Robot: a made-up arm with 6 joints.
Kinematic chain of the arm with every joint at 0, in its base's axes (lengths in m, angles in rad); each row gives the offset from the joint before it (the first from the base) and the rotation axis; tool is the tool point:
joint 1: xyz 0 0 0.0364 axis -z
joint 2: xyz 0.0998 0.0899 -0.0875 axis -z
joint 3: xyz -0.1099 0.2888 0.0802 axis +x
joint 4: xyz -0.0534 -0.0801 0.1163 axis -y
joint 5: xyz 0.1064 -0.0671 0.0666 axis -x
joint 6: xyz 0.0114 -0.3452 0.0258 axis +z
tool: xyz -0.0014 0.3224 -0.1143
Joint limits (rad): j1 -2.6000..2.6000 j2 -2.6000..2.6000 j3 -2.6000..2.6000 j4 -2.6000..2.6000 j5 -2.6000..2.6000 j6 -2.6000..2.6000
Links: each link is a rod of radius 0.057 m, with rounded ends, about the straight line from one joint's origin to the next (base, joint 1, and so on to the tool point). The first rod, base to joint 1, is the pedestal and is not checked.
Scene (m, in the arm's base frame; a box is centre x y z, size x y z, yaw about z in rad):
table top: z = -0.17
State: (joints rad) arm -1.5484 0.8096 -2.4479 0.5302 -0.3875 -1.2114
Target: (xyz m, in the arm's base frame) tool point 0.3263 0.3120 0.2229
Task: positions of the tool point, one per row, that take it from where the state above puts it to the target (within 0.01 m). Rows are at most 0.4 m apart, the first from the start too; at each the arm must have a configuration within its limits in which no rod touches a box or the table.
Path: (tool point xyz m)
1: -0.0105 0.7520 0.1538
2: 0.2390 0.5585 0.2114
3: 0.3263 0.3120 0.2229

